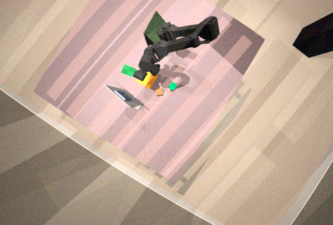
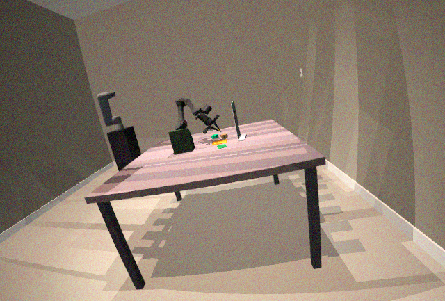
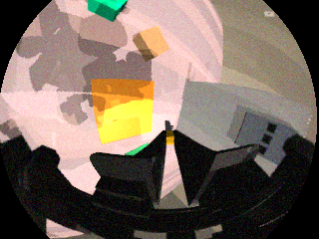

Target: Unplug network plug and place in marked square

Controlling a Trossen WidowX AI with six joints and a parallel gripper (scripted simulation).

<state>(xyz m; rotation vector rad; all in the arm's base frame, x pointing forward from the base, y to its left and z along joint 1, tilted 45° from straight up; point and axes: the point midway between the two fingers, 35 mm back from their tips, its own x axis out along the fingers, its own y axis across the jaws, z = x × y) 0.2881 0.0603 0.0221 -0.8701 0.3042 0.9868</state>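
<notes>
My gripper tip is 100 mm above the orange marked square and 20 mm past it. Also, from my gripper tip: network plug: right at my gripper tip; upright grey panel: 150 mm ahead, 40 mm above; tan cube: 140 mm to the left, 80 mm below, 10 mm ahead.
</notes>
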